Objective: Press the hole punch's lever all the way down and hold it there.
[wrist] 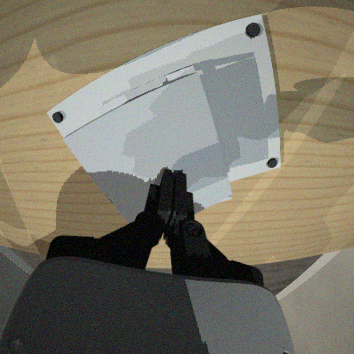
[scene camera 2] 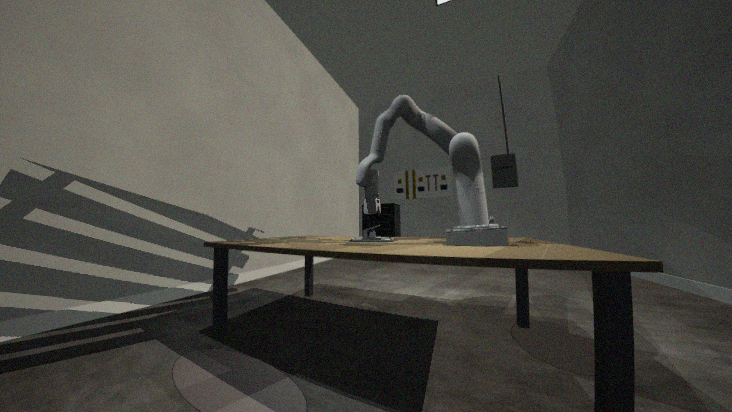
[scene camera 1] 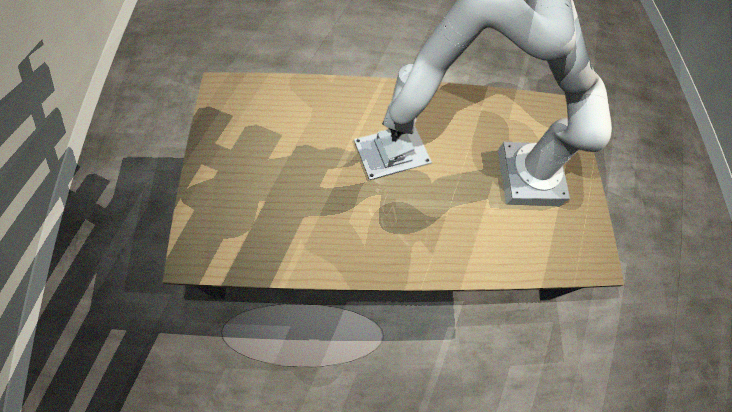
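The hole punch has a light grey base plate (scene camera 1: 366, 153) (wrist: 150, 60) (scene camera 2: 358, 240) with dark screws at its corners, lying on the table. Its wide pale lever (scene camera 1: 400, 146) (wrist: 172, 120) sits over the base plate and looks slanted in scene camera 2. My gripper (scene camera 1: 394, 137) (wrist: 169, 185) is shut, with nothing between its fingers. It points down, and its fingertips are over the lever's near part in the wrist view, at or very close to its surface. Contact is hard to tell, and the fingers are too dark in scene camera 2 to show their tips clearly.
The wooden table (scene camera 1: 286, 245) (scene camera 2: 435, 253) carries the punch and my arm's square base (scene camera 1: 535, 197) (scene camera 2: 476, 236), which stands to the right of the punch in scene camera 1. A dark cabinet (scene camera 2: 390, 217) stands behind the table. A grey box (scene camera 2: 504, 171) hangs farther back.
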